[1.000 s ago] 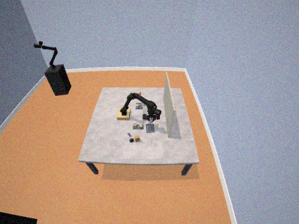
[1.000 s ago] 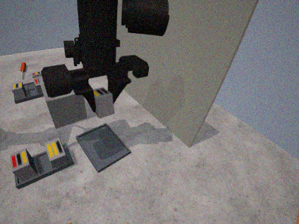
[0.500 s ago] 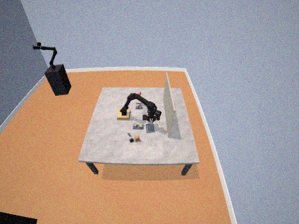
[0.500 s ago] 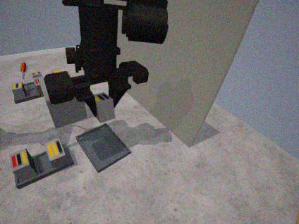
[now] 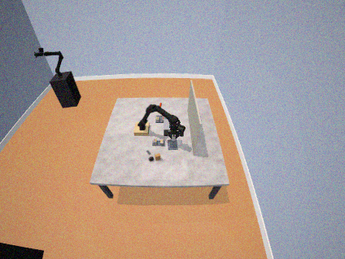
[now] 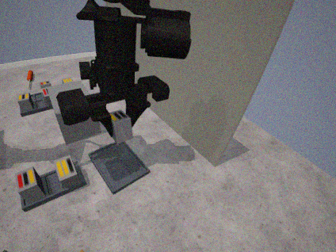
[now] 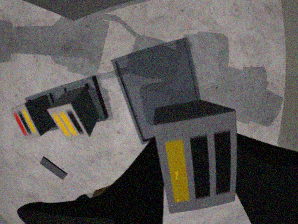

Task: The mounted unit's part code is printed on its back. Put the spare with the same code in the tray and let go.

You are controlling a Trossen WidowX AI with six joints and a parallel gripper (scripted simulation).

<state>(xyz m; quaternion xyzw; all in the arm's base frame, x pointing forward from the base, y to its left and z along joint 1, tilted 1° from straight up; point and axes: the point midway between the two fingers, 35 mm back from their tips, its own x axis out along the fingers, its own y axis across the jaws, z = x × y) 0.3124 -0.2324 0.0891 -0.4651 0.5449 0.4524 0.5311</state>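
Now: gripper tip 100 mm above the flat grey tray, 10 mm to the right of it and 10 mm past it. From my gripper tip the other things lie so: mounted unit (230 mm to the left, 50 mm below, 20 mm behind); grey-brown panel (230 mm ahead, 190 mm to the left, 120 mm above).
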